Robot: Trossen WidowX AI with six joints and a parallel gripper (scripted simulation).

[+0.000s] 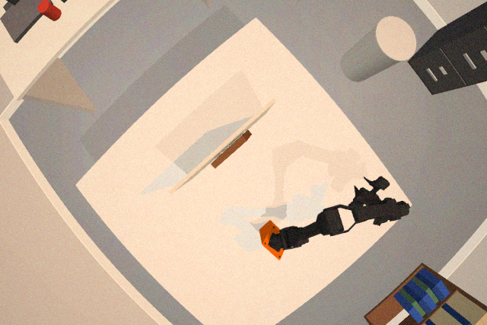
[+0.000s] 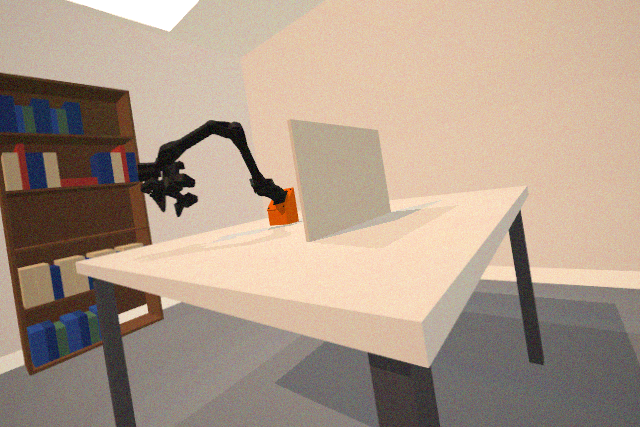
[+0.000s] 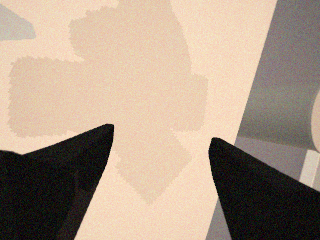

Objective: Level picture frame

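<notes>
The picture frame lies 53 cm ahead of my gripper tip, 24 cm to the left of it and 5 cm above it. From my gripper tip the other things lie so: upright wall panel (54 cm ahead, 25 cm to the left, 3 cm above).
</notes>
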